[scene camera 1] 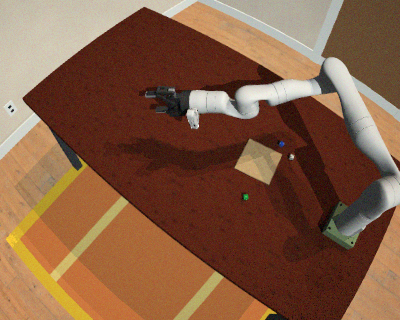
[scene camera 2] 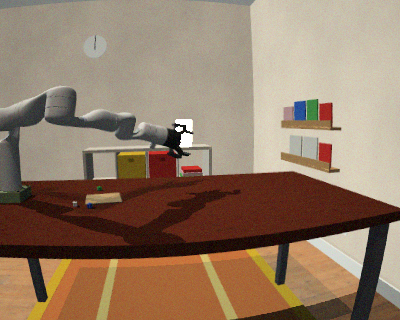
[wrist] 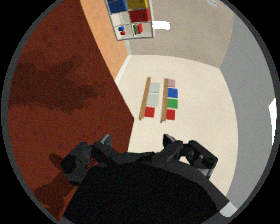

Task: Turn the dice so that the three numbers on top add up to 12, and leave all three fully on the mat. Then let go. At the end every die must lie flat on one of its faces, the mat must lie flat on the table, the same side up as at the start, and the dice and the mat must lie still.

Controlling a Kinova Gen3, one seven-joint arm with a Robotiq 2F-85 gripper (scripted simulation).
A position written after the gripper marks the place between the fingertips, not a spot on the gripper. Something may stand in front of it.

Note:
In view: the gripper [scene camera 1: 151, 102] and a tan mat [scene camera 1: 258, 161].
The gripper is seen too in the wrist view [wrist: 137, 140]. The wrist view misses the tan mat: it is out of frame.

